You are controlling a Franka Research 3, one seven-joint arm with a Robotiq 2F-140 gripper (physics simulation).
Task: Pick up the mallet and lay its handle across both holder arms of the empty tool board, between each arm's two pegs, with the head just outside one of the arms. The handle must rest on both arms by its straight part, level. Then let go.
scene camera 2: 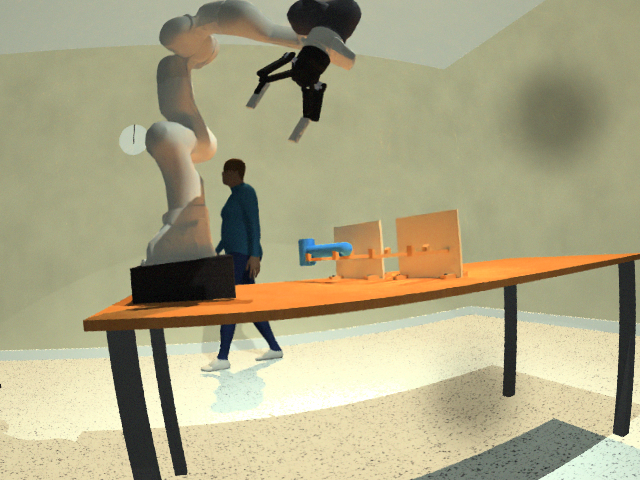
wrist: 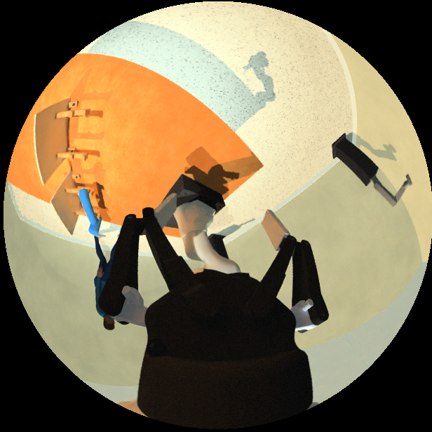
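Note:
The blue mallet lies at the arms of the tool board nearer the robot base. In scene camera 2 its handle looks about level, with its head at the left end. Exact contact with both arms and the handle's place between the pegs cannot be told. The other tool board stands beside it, and its two arms show bare in the wrist view. My gripper is wide open and empty, high above the table and well apart from the mallet.
The orange table carries the boards and the black robot base. A person in a blue top is on the floor behind the table. Table legs stand below.

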